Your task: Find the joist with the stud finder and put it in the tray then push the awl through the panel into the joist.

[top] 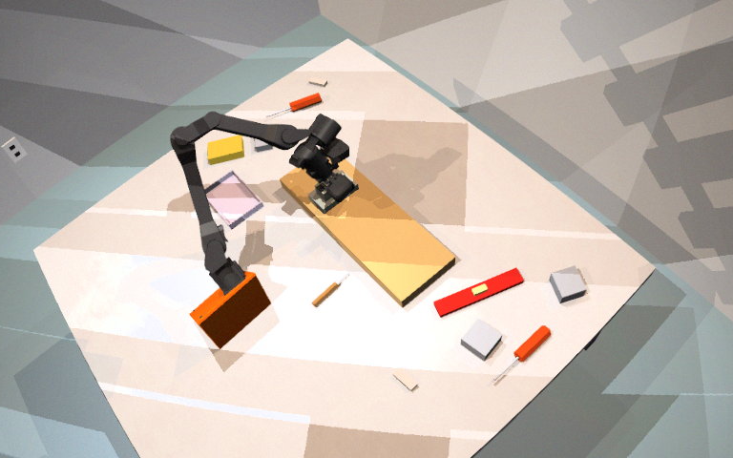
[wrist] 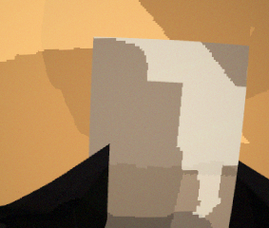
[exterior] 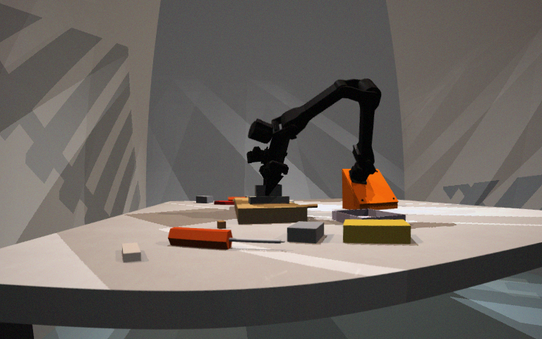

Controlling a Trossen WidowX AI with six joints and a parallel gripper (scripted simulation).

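My gripper tip is 23 cm past the tray, 21 cm to the right of it and 5 cm above it. The rest, counted from my gripper tip: stud finder 2 cm behind, 2 cm above; then yellow block 39 cm to the left, 16 cm behind, 5 cm below; then awl 21 cm to the right, 16 cm behind, 6 cm below.
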